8 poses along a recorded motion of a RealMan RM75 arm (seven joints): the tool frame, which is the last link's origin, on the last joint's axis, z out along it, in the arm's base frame.
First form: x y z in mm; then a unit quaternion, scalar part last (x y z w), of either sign.
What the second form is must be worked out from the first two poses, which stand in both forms.
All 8 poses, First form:
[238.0 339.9 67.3 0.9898 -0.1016 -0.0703 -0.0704]
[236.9 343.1 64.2 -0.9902 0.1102 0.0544 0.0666]
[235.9 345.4 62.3 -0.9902 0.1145 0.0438 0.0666]
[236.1 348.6 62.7 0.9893 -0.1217 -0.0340 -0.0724]
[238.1 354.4 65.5 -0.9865 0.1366 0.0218 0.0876]
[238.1 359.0 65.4 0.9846 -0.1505 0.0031 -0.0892]
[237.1 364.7 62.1 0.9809 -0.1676 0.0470 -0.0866]
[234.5 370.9 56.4 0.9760 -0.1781 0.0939 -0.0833]
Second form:
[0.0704 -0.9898 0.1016 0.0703 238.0 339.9 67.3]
[0.0666 -0.9902 0.1102 0.0544 236.9 343.1 64.2]
[0.0666 -0.9902 0.1145 0.0438 235.9 345.4 62.3]
[0.0724 -0.9893 0.1217 0.0340 236.1 348.6 62.7]
[0.0876 -0.9865 0.1366 0.0218 238.1 354.4 65.5]
[0.0892 -0.9846 0.1505 -0.0031 238.1 359.0 65.4]
[0.0866 -0.9809 0.1676 -0.0470 237.1 364.7 62.1]
[0.0833 -0.9760 0.1781 -0.0939 234.5 370.9 56.4]

